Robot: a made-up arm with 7 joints. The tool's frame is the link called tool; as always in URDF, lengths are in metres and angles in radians. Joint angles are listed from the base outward.
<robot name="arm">
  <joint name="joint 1" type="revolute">
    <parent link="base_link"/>
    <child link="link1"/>
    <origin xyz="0.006 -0.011 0.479" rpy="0 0 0"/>
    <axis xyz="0 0 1"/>
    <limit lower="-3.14" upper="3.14"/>
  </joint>
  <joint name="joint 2" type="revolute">
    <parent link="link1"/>
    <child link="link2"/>
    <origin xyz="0.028 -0.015 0.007" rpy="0 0 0"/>
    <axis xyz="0 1 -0.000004"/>
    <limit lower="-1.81" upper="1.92"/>
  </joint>
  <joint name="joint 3" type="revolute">
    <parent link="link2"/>
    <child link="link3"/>
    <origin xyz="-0.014 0.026 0.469" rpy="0 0 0"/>
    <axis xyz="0 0 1"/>
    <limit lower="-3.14" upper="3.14"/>
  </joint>
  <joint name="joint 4" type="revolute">
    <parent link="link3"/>
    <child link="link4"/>
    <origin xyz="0.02 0.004 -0.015" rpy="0 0 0"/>
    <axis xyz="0 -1 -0.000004"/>
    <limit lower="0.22" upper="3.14"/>
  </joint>
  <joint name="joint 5" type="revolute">
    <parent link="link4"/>
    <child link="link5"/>
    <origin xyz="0.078 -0.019 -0.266" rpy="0 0 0"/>
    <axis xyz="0 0.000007 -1"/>
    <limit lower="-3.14" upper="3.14"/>
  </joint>
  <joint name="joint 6" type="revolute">
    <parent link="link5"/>
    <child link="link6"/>
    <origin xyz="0.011 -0.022 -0.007" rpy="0 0 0"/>
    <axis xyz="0 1 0.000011"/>
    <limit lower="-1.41" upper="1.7"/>
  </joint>
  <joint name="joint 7" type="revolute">
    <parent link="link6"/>
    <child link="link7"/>
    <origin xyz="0.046 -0.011 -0.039" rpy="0 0 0"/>
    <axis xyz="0 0.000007 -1"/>
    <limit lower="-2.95" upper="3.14"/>
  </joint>
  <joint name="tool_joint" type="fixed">
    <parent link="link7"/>
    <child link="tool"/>
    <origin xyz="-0.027 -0.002 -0.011" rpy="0 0 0"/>
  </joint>
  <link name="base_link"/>
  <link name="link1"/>
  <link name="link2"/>
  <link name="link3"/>
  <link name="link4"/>
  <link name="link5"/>
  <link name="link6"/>
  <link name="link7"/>
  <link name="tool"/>
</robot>
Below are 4 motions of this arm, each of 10 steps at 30 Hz.
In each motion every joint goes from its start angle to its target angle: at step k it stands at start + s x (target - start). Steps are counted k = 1, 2, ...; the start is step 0. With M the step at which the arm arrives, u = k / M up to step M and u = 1 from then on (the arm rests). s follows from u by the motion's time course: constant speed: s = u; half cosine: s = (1 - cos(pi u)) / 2; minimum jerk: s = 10 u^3 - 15 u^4 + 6 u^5.
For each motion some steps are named. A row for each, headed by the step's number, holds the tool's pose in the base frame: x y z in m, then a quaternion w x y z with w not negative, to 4 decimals.
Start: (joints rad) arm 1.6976 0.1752 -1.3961 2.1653 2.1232 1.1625 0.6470
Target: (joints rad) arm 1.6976 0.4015 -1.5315 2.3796 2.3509 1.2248 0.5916
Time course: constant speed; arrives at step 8
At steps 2, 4, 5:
2: 0.1833 0.2369 1.1645 0.5171 0.8377 0.1730 0.0307
4: 0.1651 0.2682 1.1658 0.5231 0.8339 0.1641 0.0632
5: 0.1556 0.2842 1.1654 0.5263 0.8312 0.1604 0.0800

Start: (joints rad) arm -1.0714 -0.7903 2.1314 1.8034 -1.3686 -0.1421 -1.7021
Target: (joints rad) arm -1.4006 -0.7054 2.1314 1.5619 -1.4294 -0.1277 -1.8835
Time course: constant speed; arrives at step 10
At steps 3, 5, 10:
3: 0.0095 0.6177 0.8077 0.6004 0.5747 0.1294 -0.5407
5: 0.0610 0.6080 0.8026 0.5913 0.5702 0.0895 -0.5632
10: 0.1810 0.5647 0.7884 0.5666 0.5458 -0.0047 -0.6173

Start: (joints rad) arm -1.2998 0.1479 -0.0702 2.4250 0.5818 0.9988 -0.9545
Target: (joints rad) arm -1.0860 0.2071 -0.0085 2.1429 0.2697 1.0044 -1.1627
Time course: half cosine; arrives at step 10
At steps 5, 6, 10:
5: 0.0871 -0.3796 1.1370 0.8295 -0.3812 -0.4016 -0.0737
6: 0.1049 -0.3901 1.1247 0.8488 -0.3705 -0.3741 -0.0484
10: 0.1477 -0.4083 1.0955 0.8854 -0.3453 -0.3106 0.0172

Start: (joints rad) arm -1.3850 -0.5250 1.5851 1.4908 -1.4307 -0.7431 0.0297
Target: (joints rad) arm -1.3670 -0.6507 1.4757 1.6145 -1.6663 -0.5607 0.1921
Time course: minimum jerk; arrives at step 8
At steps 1, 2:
1: 0.2812 0.3437 0.9331 0.1940 -0.2584 -0.5268 0.7862
2: 0.2800 0.3476 0.9323 0.1948 -0.2713 -0.5181 0.7874

